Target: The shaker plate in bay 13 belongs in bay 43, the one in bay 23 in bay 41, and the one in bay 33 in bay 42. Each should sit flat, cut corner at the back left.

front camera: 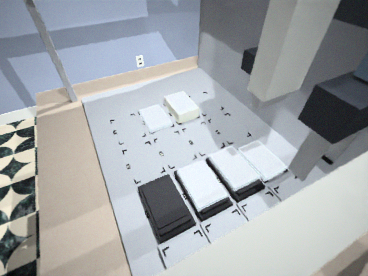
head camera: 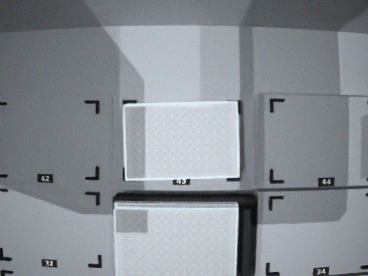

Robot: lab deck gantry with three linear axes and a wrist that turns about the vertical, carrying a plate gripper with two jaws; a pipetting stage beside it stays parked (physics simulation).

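Frame: origin at the robot's base, x ahead, y left, z up, level; metres.
Where they show: gripper, fingertip midpoint: (front camera: 310,165); robot's base at its link origin: (front camera: 111,121).
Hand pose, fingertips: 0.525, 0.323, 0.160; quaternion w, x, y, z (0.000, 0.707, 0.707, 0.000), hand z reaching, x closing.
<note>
Each offset is from my fingertips to the top centre of the thing, as dx, dy, dz. "spot": to the spot under its first point.
A pale shaker plate @[-0.133, +0.041, -0.144] (front camera: 263,160) (head camera: 182,142) lies in bay 43, slightly turned against the corner marks; its cut corner cannot be made out. A second plate @[-0.138, -0.065, -0.123] (front camera: 235,167) (head camera: 177,245) lies on a black shaker base in bay 33, its lower part cut off in the head view. A third plate @[-0.134, -0.172, -0.123] (front camera: 202,185) lies on the shaker base in bay 23. The black shaker base @[-0.129, -0.279, -0.129] (front camera: 165,205) in bay 13 bears no plate. My gripper (front camera: 313,167) is open and empty, above and to the right of the plate in bay 43. It does not show in the head view.
A pale plate @[-0.461, -0.173, -0.146] (front camera: 155,117) and a cream box @[-0.461, -0.066, -0.118] (front camera: 182,106) stand at the back of the deck. The pale column (front camera: 292,50) of the parked stage hangs at the upper right. Labels 42 @[spot: -0.297, -0.005, -0.160] (head camera: 45,178) and 44 @[spot: +0.031, -0.006, -0.145] (head camera: 326,182) show on either side of bay 43.
</note>
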